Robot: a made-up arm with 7 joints.
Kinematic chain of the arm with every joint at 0, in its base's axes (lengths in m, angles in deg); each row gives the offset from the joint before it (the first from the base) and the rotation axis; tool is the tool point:
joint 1: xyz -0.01 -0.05 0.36 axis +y
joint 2: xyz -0.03 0.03 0 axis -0.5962 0.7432 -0.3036
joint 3: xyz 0.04 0 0.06 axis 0.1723 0.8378 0.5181
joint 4: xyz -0.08 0.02 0 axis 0.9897 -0.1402 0.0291
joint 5: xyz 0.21 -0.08 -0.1 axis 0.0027 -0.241 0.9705
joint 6: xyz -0.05 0.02 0 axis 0.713 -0.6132 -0.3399
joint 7: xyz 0 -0.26 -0.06 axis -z
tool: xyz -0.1 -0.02 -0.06
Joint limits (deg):
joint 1: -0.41..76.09
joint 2: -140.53..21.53
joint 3: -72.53..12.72
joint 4: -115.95..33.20
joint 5: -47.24..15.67
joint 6: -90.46..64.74
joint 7: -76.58..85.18
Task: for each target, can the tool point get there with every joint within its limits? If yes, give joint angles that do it. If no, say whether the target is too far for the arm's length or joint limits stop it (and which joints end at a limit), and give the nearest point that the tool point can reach.
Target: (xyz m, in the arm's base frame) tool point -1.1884 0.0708 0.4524
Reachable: no: too far | nearest point -0.5143 -0.0805 0.3553 | short by 0.698 m
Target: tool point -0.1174 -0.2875 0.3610
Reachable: yes | joints 20.67 -26.01 -38.42 -26.72 -10.04 -26.97 39.33
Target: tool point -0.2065 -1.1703 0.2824
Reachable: no: too far | nearest point -0.1071 -0.5929 0.3293 | short by 0.588 m
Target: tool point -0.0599 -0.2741 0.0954
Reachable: yes | joints 24.31 -23.48 -44.72 -9.41 -22.86 22.10 -46.13
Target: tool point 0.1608 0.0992 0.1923
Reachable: yes | joints 12.67 -69.84 -14.28 14.87 -20.07 21.71 17.64
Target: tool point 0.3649 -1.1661 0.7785
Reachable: no: too far | nearest point 0.1617 -0.5455 0.5516 | short by 0.691 m
